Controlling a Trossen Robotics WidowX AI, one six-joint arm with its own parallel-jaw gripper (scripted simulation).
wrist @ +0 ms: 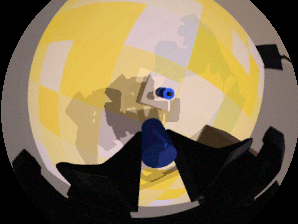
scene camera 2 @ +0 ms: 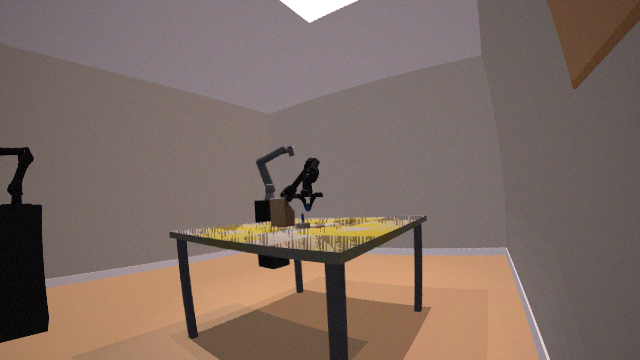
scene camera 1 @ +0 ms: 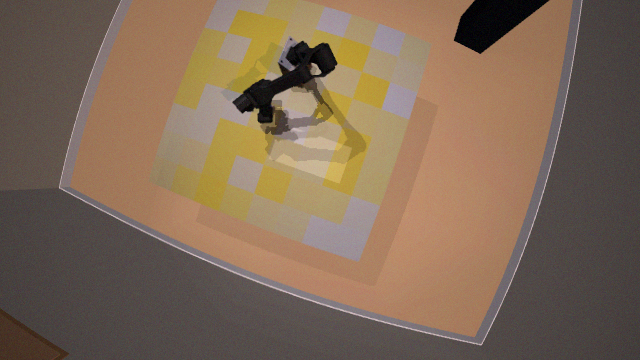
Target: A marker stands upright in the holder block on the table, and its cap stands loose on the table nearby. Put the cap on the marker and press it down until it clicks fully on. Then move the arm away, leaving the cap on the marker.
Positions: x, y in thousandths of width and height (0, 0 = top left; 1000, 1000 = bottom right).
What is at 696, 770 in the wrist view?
My gripper.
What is my gripper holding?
A blue cap.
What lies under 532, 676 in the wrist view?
A blue cap.
